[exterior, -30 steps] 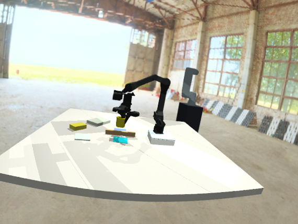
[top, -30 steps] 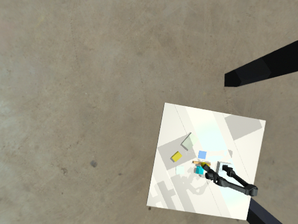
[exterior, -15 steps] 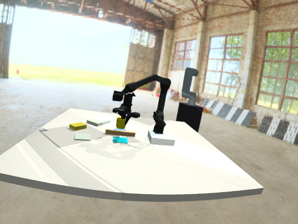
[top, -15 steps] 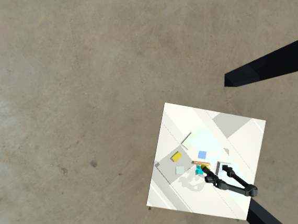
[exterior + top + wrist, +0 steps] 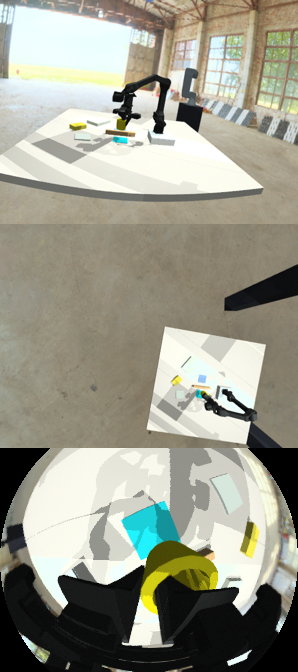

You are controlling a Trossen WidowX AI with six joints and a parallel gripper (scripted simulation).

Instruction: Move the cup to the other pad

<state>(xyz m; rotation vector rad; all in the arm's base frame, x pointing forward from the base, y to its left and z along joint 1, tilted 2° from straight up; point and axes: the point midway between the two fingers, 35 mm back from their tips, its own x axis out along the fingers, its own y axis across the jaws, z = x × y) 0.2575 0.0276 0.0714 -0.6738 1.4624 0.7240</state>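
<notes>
The cyan pad lies 100 mm below my gripper tip, 30 mm to the left of it and 30 mm ahead of it. Round my gripper tip: brown wooden bar: 80 mm below, 70 mm to the right, 10 mm ahead; yellow cup: 20 mm to the right, 20 mm ahead; light blue pad: 160 mm to the right, 100 mm below.
</notes>
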